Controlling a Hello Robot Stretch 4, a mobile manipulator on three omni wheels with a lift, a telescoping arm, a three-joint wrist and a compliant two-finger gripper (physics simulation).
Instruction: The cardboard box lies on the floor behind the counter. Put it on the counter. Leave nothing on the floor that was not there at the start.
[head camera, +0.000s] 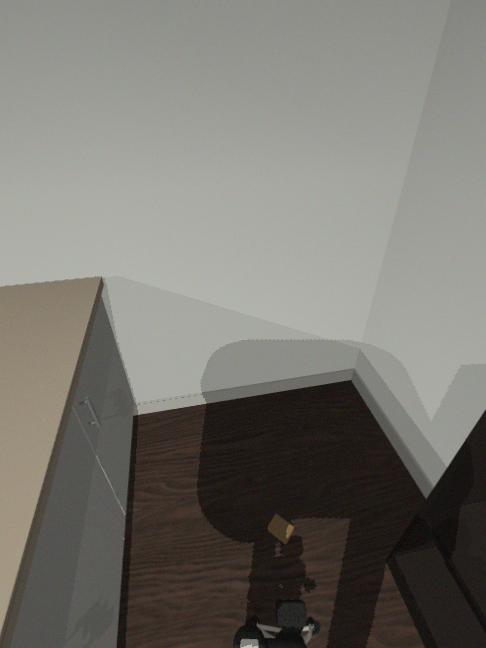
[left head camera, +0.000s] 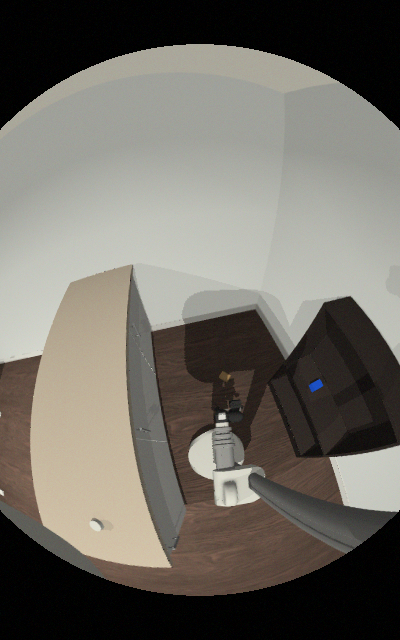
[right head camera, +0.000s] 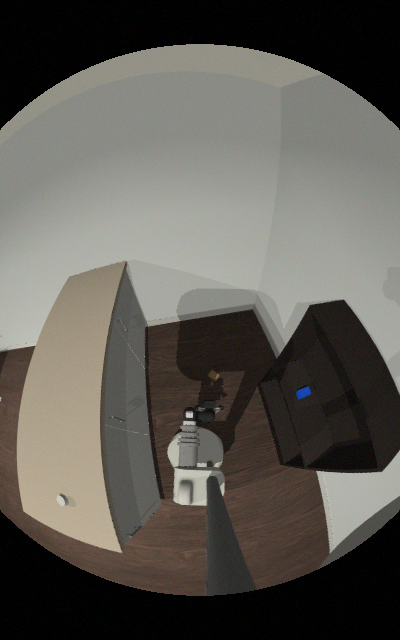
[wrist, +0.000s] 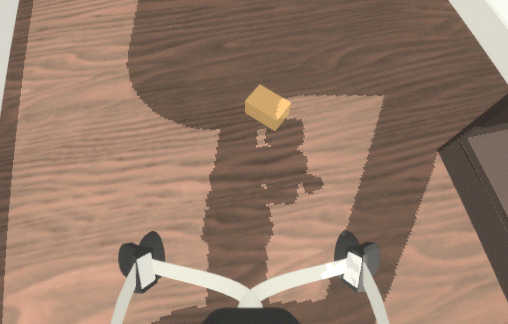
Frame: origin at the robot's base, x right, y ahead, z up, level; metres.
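Seen in the pictures: gripper, between the fingertips: (left head camera: 228, 407) (wrist: 249, 250).
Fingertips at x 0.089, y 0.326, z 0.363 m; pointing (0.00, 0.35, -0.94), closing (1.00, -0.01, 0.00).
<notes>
A point is followed by its place in that frame.
The cardboard box (head camera: 280, 528) @[z 0.023, x 0.134, y 0.694 m] (left head camera: 225, 376) @[z 0.023, x 0.144, y 0.688 m] (right head camera: 213, 375) @[z 0.024, x 0.137, y 0.690 m] (wrist: 267, 106) @[z 0.023, x 0.136, y 0.690 m] is small and yellow-brown and lies on the dark wooden floor, partly in shadow. The counter (head camera: 44, 376) @[z 0.883, x -0.549, y 0.726 m] (left head camera: 82, 400) @[z 0.883, x -0.594, y 0.227 m] (right head camera: 65, 390) @[z 0.883, x -0.576, y 0.206 m] has a beige top and grey front with handles; it stands on the left. My gripper (wrist: 249, 250) @[z 0.363, x 0.089, y 0.327 m] points down above the floor, its two fingertips wide apart with nothing between them. In the wrist view the box lies ahead of the fingertips, a little right of centre. In the head views the fingers are small and partly hidden by the wrist.
A dark open shelf unit (left head camera: 284, 400) @[z 0.073, x 0.640, y 0.364 m] (right head camera: 270, 407) @[z 0.073, x 0.620, y 0.344 m] with a blue item (left head camera: 316, 385) @[z 0.470, x 0.729, y 0.341 m] (right head camera: 303, 392) @[z 0.470, x 0.728, y 0.344 m] inside stands on the right. A small white round object (left head camera: 96, 524) @[z 0.907, x -0.478, y -0.305 m] (right head camera: 62, 500) @[z 0.907, x -0.473, y -0.309 m] stands on the counter's near end. Walls with a skirting board meet in a corner beyond the box.
</notes>
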